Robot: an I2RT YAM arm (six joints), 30 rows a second.
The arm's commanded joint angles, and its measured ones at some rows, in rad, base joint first. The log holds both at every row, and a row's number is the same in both.
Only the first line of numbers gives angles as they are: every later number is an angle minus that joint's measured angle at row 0.
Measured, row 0:
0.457 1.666 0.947 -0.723 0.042 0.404
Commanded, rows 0 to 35:
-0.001 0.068 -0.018 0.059 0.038 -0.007
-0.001 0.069 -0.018 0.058 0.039 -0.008
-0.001 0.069 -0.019 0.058 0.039 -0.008
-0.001 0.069 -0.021 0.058 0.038 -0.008
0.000 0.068 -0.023 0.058 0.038 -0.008
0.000 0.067 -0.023 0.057 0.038 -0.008
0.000 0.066 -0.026 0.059 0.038 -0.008
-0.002 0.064 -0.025 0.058 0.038 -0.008
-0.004 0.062 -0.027 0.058 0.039 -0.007
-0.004 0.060 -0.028 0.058 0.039 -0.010
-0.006 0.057 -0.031 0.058 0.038 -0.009
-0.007 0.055 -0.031 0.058 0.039 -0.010
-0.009 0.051 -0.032 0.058 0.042 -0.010
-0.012 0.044 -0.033 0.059 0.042 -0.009
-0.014 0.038 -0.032 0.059 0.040 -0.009
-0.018 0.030 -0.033 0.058 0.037 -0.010
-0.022 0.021 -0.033 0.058 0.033 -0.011
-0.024 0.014 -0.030 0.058 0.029 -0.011
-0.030 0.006 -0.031 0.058 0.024 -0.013
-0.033 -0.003 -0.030 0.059 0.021 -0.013
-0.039 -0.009 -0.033 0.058 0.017 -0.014
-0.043 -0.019 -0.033 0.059 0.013 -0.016
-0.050 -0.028 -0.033 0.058 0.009 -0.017
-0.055 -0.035 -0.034 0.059 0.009 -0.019
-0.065 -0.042 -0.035 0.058 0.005 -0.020
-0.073 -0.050 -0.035 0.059 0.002 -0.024
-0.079 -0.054 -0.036 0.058 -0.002 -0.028
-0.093 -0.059 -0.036 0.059 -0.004 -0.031
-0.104 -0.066 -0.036 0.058 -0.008 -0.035
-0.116 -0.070 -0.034 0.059 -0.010 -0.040
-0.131 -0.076 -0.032 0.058 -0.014 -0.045
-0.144 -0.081 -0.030 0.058 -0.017 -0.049
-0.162 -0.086 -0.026 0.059 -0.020 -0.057
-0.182 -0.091 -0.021 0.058 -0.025 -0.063
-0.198 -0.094 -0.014 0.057 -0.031 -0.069
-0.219 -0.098 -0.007 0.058 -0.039 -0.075
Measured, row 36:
-0.182 -0.067 -0.025 0.061 -0.027 -0.044
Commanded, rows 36 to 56:
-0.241 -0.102 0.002 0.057 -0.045 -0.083
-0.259 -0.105 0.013 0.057 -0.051 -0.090
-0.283 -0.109 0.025 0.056 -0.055 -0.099
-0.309 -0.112 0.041 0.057 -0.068 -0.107
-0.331 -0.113 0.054 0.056 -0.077 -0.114
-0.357 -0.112 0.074 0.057 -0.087 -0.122
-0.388 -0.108 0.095 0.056 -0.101 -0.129
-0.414 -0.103 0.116 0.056 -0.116 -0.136
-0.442 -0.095 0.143 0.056 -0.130 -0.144
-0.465 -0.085 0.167 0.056 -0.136 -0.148
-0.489 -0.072 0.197 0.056 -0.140 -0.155
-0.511 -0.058 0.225 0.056 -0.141 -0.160
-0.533 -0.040 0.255 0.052 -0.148 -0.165
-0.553 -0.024 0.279 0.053 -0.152 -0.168
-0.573 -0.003 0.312 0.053 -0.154 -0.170
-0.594 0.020 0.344 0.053 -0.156 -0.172
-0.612 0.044 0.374 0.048 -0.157 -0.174
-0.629 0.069 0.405 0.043 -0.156 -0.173
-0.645 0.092 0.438 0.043 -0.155 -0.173
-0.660 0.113 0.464 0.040 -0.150 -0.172
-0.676 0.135 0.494 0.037 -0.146 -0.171
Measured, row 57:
-0.648 0.089 0.441 0.062 -0.140 -0.155
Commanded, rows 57 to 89:
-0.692 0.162 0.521 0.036 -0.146 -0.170
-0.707 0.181 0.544 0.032 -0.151 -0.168
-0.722 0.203 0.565 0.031 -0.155 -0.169
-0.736 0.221 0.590 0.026 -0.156 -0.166
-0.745 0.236 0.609 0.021 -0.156 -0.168
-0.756 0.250 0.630 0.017 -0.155 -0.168
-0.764 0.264 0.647 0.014 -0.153 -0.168
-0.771 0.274 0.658 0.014 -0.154 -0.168
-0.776 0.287 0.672 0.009 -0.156 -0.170
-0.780 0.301 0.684 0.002 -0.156 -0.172
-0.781 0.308 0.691 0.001 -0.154 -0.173
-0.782 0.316 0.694 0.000 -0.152 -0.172
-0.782 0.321 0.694 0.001 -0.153 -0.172
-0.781 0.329 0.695 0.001 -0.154 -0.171
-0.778 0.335 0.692 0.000 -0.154 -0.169
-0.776 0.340 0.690 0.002 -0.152 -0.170
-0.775 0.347 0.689 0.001 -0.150 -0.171
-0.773 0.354 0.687 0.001 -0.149 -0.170
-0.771 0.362 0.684 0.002 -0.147 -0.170
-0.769 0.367 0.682 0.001 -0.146 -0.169
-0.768 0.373 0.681 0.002 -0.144 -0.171
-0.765 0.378 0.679 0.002 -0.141 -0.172
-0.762 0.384 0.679 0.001 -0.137 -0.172
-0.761 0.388 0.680 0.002 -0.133 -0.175
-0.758 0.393 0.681 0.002 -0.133 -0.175
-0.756 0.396 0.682 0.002 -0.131 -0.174
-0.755 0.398 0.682 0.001 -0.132 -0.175
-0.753 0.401 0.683 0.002 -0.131 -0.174
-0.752 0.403 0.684 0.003 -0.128 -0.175
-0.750 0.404 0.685 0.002 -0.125 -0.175
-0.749 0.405 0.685 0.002 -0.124 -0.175
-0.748 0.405 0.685 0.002 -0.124 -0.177
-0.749 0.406 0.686 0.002 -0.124 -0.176
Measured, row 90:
-0.754 0.395 0.671 0.027 -0.138 -0.159
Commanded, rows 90 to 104:
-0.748 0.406 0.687 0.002 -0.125 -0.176
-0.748 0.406 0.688 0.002 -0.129 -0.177
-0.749 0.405 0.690 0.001 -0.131 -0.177
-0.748 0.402 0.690 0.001 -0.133 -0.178
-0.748 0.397 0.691 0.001 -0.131 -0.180
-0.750 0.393 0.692 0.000 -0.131 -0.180
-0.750 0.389 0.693 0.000 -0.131 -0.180
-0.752 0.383 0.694 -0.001 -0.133 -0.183
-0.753 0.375 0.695 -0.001 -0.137 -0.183
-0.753 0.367 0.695 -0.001 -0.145 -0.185
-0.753 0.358 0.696 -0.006 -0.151 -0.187
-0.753 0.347 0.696 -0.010 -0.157 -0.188
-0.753 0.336 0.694 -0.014 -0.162 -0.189
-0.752 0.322 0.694 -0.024 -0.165 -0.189
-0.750 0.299 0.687 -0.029 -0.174 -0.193
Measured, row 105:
-0.753 0.382 0.671 0.016 -0.148 -0.174
